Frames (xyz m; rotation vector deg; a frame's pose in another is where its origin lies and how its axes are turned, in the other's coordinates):
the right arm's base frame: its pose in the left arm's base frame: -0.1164 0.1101 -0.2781 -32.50 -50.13 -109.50
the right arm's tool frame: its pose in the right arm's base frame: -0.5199 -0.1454 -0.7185 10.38 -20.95 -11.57
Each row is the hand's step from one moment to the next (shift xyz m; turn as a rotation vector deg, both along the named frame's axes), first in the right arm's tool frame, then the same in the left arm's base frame.
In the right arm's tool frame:
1: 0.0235 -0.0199 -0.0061 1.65 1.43 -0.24
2: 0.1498 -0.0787 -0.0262 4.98 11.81 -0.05
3: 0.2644 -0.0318 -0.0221 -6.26 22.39 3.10
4: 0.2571 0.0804 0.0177 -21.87 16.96 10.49
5: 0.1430 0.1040 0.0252 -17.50 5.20 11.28
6: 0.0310 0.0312 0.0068 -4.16 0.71 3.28
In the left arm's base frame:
1: -0.0305 -0.0054 0.0049 0.09 -0.86 2.02
2: -0.1559 -0.0336 0.0623 6.20 -3.70 10.59
3: -0.1893 -0.0613 0.1783 21.65 -1.13 8.94
4: -0.0938 -0.0481 0.2485 27.56 10.01 -4.05
5: -0.0045 -0.0259 0.1767 15.70 12.72 -7.23
6: 0.0059 -0.0064 0.0437 3.37 3.72 -1.85

